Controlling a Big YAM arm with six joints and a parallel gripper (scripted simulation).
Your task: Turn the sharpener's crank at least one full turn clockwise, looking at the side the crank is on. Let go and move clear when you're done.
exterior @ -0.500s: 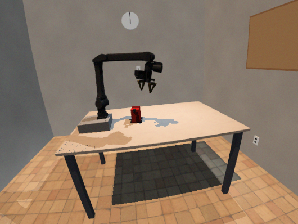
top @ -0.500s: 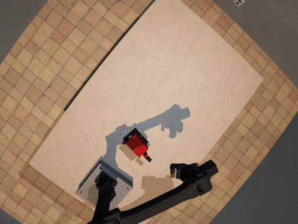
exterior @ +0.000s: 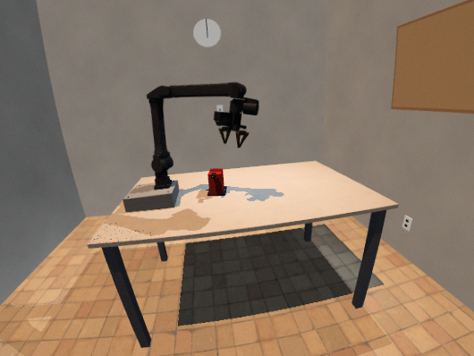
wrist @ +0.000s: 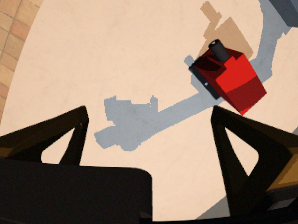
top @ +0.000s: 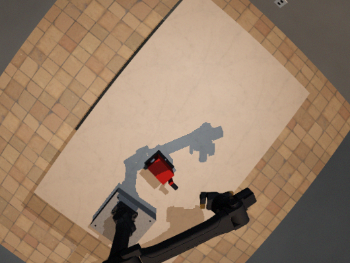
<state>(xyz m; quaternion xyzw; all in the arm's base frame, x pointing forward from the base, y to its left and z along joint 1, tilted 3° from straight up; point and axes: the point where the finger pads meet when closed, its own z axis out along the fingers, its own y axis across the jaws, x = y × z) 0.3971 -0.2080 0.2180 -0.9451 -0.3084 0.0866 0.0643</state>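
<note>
Right now my hand is 10 cm past the dark handle knob, 10 cm to the right of it and 18 cm above it.
</note>
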